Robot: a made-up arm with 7 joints.
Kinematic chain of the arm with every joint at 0, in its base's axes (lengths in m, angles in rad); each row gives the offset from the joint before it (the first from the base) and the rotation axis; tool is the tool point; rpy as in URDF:
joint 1: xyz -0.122 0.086 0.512 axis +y
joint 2: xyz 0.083 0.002 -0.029 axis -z
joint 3: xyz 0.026 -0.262 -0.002 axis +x
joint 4: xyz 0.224 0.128 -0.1 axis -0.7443 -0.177 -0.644
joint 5: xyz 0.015 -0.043 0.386 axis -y
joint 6: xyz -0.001 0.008 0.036 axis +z
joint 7: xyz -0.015 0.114 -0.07 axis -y
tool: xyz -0.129 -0.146 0.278 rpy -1.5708 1.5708 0
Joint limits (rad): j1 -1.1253..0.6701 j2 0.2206..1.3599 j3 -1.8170..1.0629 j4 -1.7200..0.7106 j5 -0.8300..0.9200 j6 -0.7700..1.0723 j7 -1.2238..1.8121
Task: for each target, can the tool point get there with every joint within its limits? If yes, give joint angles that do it. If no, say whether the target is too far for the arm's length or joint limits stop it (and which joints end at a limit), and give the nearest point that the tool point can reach.
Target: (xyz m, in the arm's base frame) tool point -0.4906 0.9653 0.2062
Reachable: no: joint limits stop it (at a limit: joint 1, joint 2, joint 4, joint 5) | nearest point -0.1441 0.3931 0.1888 | short by 0.669 m
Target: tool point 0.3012 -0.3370 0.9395
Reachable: yes | joints -0.1144 0.4113 -1.5005 -1.4349 0.1010 0.1721 0.2007
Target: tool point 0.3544 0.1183 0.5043
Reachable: yes | joints -0.0088 0.8872 -1.1851 0.1638 0.3268 0.8911 -0.6888
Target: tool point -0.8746 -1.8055 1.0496
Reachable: no: too far | nearest point -0.3989 -0.7763 0.6864 | short by 1.191 m
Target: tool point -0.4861 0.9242 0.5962
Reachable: no: joint limits stop it (at a limit: joint 1, joint 2, joint 4, joint 5) | nearest point -0.2162 0.3972 0.7588 | short by 0.614 m
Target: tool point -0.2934 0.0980 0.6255
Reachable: yes | joints -0.4908 1.2535 0.1220 0.3144 0.0737 0.2365 1.2403
